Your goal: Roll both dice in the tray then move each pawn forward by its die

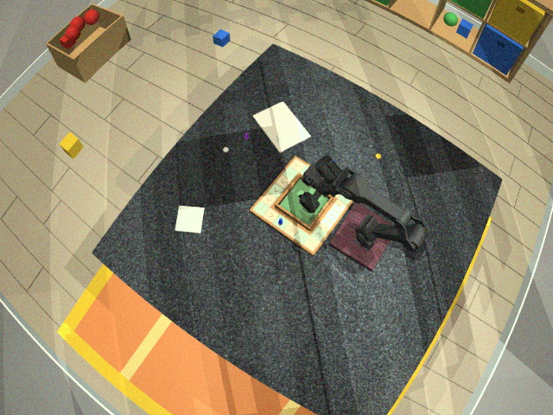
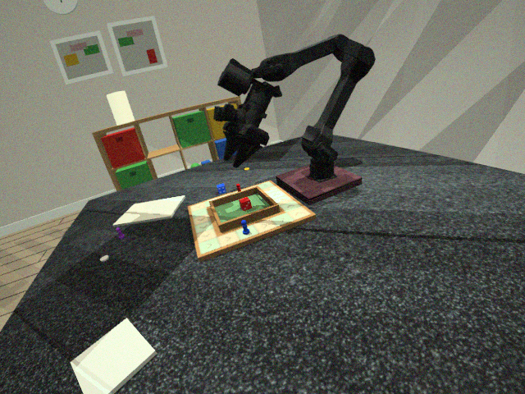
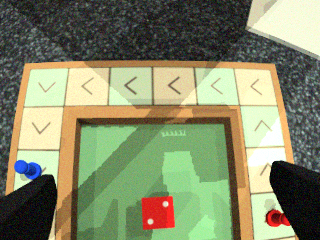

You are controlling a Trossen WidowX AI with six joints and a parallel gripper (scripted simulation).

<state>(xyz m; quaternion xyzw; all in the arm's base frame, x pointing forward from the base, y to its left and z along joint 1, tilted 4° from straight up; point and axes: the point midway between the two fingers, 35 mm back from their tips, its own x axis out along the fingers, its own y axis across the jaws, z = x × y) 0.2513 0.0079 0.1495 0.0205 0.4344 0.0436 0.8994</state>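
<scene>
Now: the red pawn 12 cm below my gripper tip, 11 cm to the right of it and 3 cm behind it. From my gripper tip the other things lie so: purple pawn: 35 cm ahead, 13 cm below, 9 cm to the right; then green tray: 14 cm below; then blue pawn: 12 cm below, 11 cm to the left, 2 cm ahead.
</scene>
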